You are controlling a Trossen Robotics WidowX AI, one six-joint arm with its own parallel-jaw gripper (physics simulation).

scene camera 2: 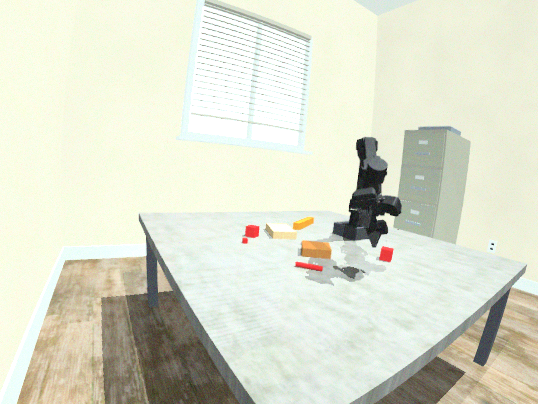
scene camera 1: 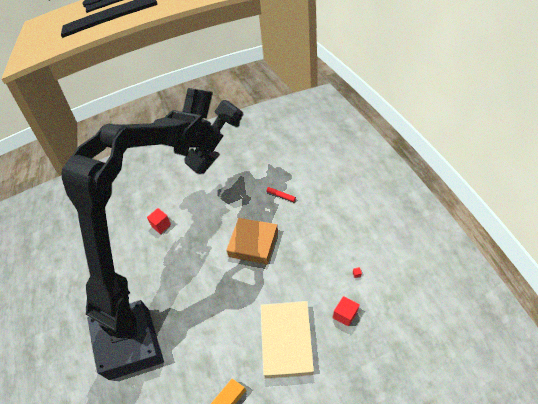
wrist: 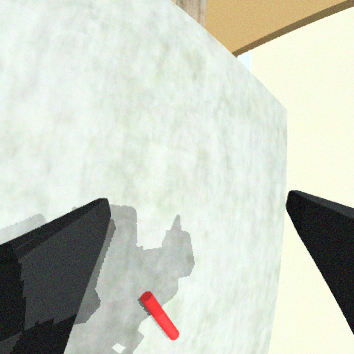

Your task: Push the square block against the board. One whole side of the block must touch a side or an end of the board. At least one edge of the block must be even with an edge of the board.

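Places are measured from the arm's base along level axes (x ahead, y left, z up), in millimetres.
Where they show: gripper, fingertip midpoint: (scene camera 2: 370,238) (scene camera 1: 228,139) (wrist: 198,202); arm's base, link origin: (scene camera 2: 356,225) (scene camera 1: 121,326).
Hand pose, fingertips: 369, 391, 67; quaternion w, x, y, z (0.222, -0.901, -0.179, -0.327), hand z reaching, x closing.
Observation:
Things, the pixels of their top centre, and the offset from my fingertips, as dx, dy, dz.
- orange-brown square block, top centre: (scene camera 1: 252,237) (scene camera 2: 316,245) -26, -251, -94
- pale yellow rectangular board, top centre: (scene camera 1: 286,337) (scene camera 2: 280,227) -41, -516, -94
- red rod, top centre: (wrist: 164,319) (scene camera 1: 280,192) (scene camera 2: 309,264) +88, -136, -110
- yellow-orange bar, top centre: (scene camera 2: 304,220) -255, -638, -93
An orange-brown square block (scene camera 1: 252,241) (scene camera 2: 316,249) lies flat on the grey table. A pale yellow rectangular board (scene camera 1: 287,339) (scene camera 2: 281,231) lies flat, apart from the block, nearer the bottom of scene camera 1. A clear gap of table separates them. My gripper (scene camera 1: 229,136) (scene camera 2: 387,225) (wrist: 198,202) is wide open with nothing between its fingers, raised high above the table beyond the block, on the side away from the board. The block and the board do not show in the wrist view.
A red rod (scene camera 1: 281,194) (scene camera 2: 309,266) (wrist: 160,316) lies near the block. One red cube (scene camera 1: 159,221) (scene camera 2: 386,254) lies left of the block in scene camera 1. Another red cube (scene camera 1: 346,311) (scene camera 2: 252,231) and a tiny one (scene camera 1: 357,272) (scene camera 2: 245,240) lie near the board, as does a yellow-orange bar (scene camera 1: 230,392) (scene camera 2: 303,223).

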